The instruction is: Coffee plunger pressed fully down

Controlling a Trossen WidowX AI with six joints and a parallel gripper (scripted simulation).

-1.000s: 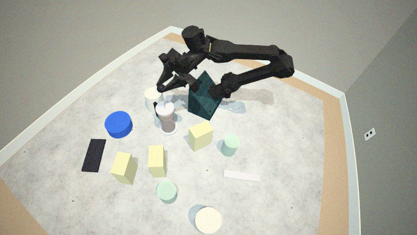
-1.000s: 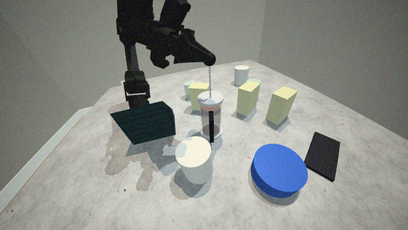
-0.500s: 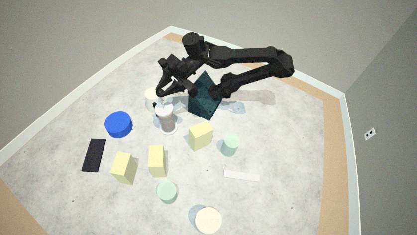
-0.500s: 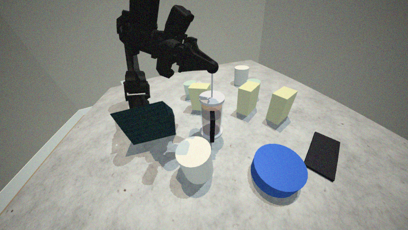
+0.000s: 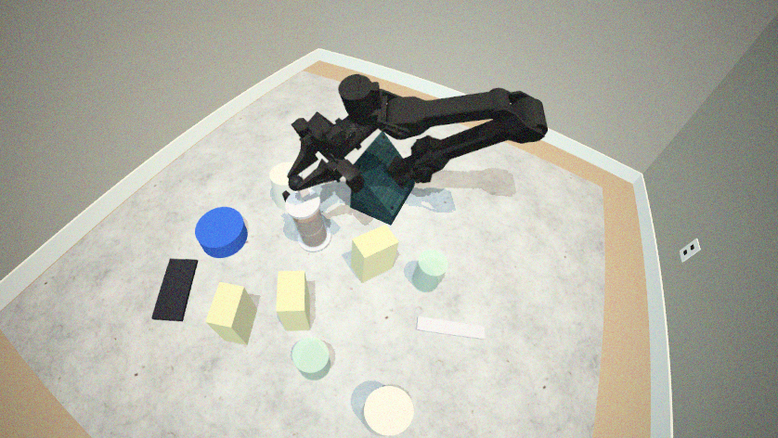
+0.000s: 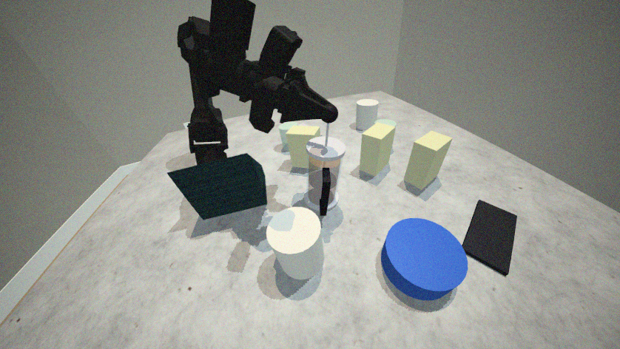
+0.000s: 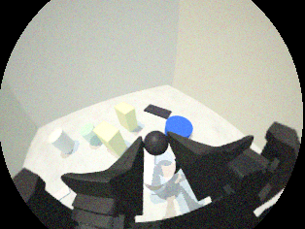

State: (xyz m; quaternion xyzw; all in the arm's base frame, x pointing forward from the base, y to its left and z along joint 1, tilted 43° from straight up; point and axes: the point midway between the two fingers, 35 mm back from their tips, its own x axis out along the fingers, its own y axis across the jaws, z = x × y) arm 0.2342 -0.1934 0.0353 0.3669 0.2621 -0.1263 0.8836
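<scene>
Now: gripper tip 20 mm past the coffee press, 10 mm to the left of it and 100 mm above it. From my gripper tip the other things lie so: black slab: 240 mm ahead, 200 mm to the right, 200 mm below; then blue disc: 70 mm ahead, 190 mm to the right, 190 mm below; then white strip: 50 mm ahead, 390 mm to the left, 210 mm below.
</scene>
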